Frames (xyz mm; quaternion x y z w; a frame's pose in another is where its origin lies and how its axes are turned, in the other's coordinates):
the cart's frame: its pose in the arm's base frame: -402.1 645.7 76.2 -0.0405 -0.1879 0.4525 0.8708
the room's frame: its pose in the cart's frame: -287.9 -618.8 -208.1 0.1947 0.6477 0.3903 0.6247
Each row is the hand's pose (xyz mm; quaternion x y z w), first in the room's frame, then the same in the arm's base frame.
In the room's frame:
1: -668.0 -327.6 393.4 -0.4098 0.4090 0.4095 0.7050
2: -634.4 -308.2 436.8 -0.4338 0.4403 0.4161 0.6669
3: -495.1 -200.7 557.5 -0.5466 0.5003 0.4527 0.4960
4: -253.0 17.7 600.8 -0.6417 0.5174 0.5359 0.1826
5: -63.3 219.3 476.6 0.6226 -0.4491 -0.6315 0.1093
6: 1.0 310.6 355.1 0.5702 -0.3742 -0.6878 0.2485
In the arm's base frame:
1: 665.2 143.2 462.2 0.3937 -0.4230 -0.7845 0.2250
2: 646.1 197.9 456.4 0.4134 -0.4039 -0.7699 0.2707
3: 527.5 373.0 427.8 0.4492 -0.2763 -0.7287 0.4369
4: 249.6 527.6 344.0 0.3919 -0.0706 -0.6202 0.6758
5: -36.9 506.8 246.2 0.2217 0.0907 -0.4876 0.8395
6: -175.1 429.1 200.5 0.0863 0.1589 -0.4153 0.8915

